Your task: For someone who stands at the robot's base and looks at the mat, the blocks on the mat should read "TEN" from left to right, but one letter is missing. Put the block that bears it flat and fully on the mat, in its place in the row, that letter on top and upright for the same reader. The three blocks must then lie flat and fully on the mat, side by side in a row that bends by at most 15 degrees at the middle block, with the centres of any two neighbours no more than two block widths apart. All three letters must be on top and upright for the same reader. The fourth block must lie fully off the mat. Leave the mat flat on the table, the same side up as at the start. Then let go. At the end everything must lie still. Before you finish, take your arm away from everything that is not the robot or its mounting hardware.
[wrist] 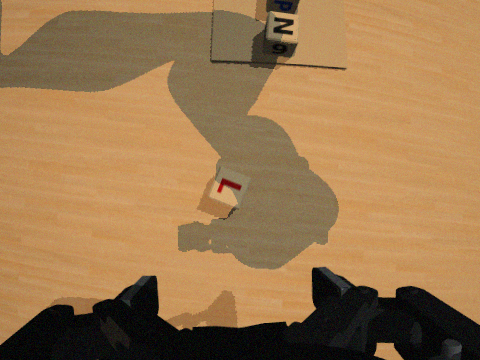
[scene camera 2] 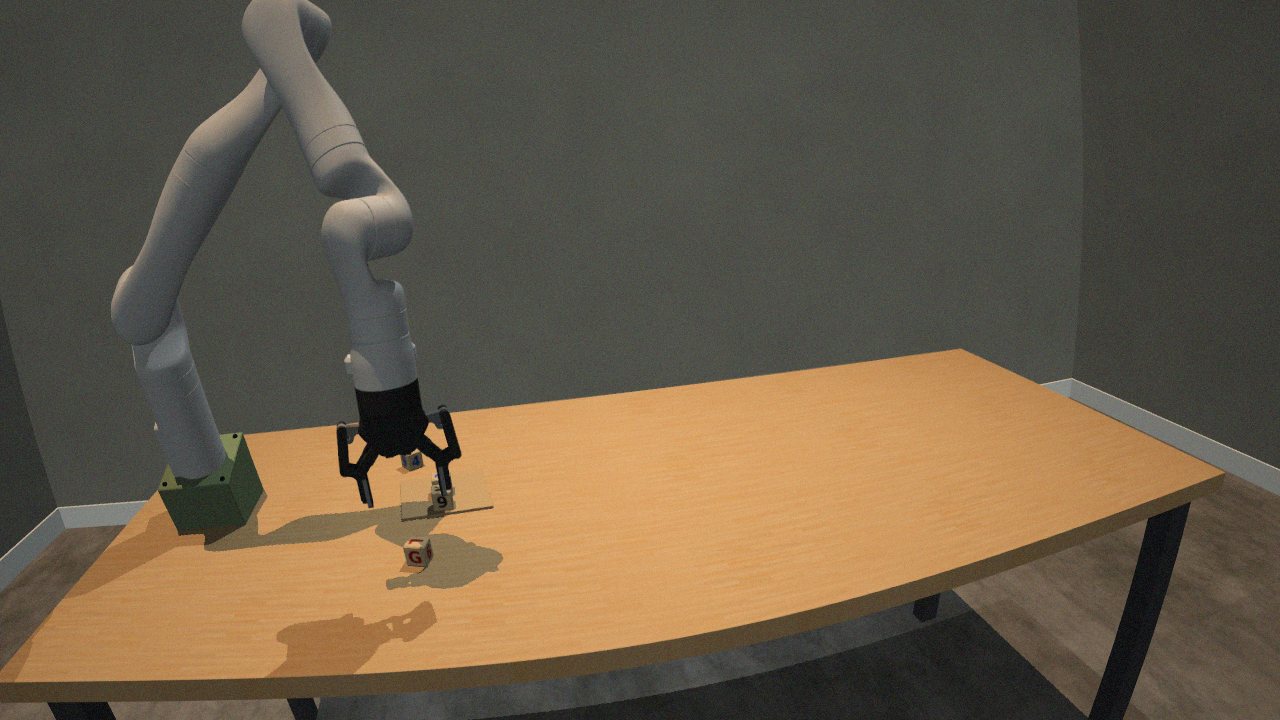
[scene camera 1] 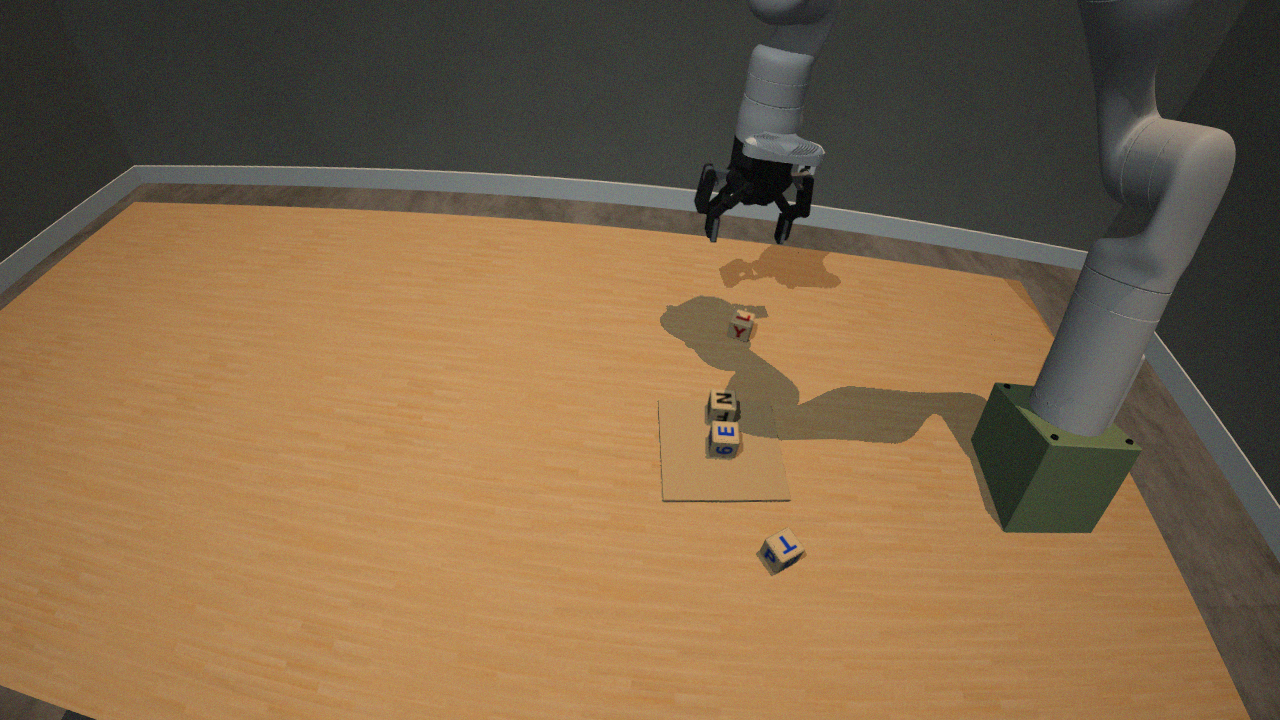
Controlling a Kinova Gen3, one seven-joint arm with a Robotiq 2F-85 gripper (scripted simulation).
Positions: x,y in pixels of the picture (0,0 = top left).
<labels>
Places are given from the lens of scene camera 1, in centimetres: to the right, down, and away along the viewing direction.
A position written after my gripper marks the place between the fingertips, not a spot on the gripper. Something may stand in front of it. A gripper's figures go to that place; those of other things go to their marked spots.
my gripper (scene camera 1: pixel 745 240): 14, -16, 74
block (scene camera 1: pixel 782 549): 14, 18, 53
block (scene camera 1: pixel 722 405): 10, 5, 65
</labels>
